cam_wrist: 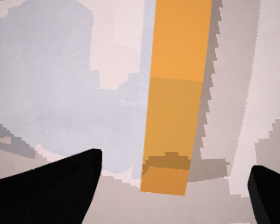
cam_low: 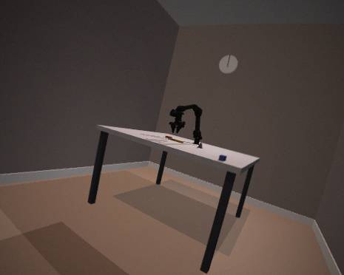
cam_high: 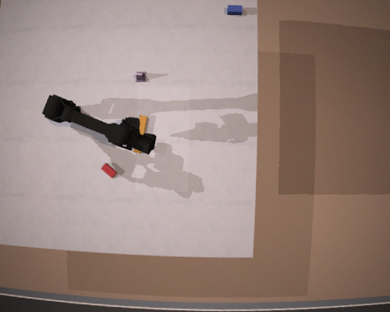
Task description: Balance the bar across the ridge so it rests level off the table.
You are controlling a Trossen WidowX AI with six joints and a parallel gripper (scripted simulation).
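The orange bar lies 30 mm to the left of my gripper tip and 70 mm below it. Round my gripper tip: red block 140 mm behind, 140 mm to the right, 70 mm below; then blue block 420 mm ahead, 620 mm to the left, 60 mm below.
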